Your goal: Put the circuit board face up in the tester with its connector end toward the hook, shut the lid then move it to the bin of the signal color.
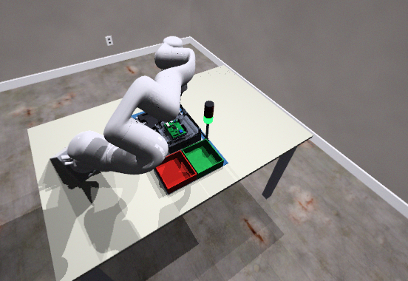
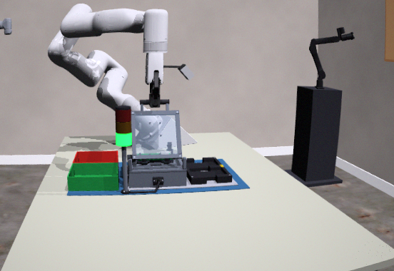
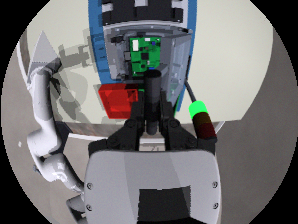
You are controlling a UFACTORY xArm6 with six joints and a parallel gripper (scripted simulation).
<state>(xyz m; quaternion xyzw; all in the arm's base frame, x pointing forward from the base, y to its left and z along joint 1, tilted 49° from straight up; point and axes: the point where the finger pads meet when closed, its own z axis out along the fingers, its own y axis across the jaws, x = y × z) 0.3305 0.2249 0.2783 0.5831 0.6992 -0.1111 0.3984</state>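
Right now the green circuit board is 18 cm below my hand and 1 cm behind it. Round my hand: tester plate: 19 cm below, 1 cm to the left, 1 cm behind; then green bin: 24 cm below, 20 cm to the right, 3 cm ahead; then clear lid: 8 cm below, 4 cm ahead.
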